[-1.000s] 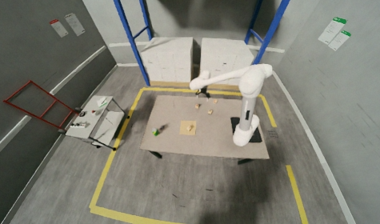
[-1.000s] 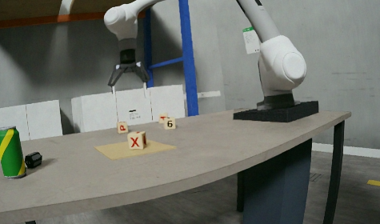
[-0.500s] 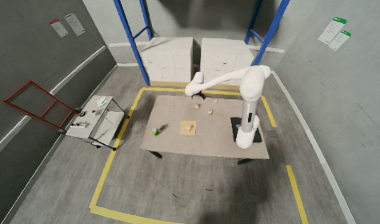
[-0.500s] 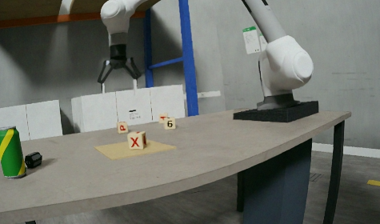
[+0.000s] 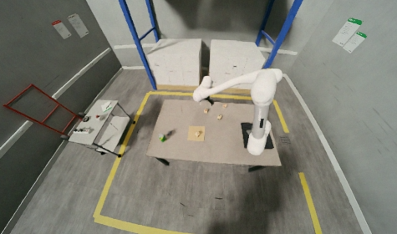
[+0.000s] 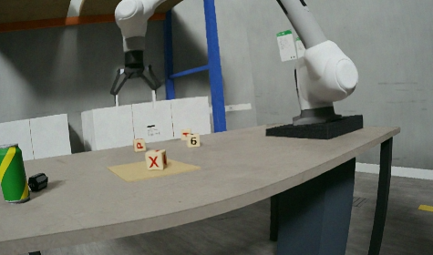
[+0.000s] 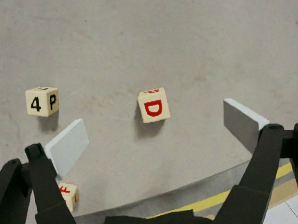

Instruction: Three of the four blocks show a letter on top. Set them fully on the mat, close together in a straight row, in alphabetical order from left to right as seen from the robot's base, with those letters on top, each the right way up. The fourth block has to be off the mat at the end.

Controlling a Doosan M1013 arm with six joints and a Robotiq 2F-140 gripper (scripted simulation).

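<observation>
The tan mat lies 30 cm to the left of my hand, 16 cm below it and 16 cm ahead of it. Round my hand: block 30 cm behind, 14 cm below, 7 cm to the right; small black object 48 cm ahead, 26 cm to the left, 14 cm below; yellow can 56 cm ahead, 34 cm to the left, 10 cm below.
</observation>
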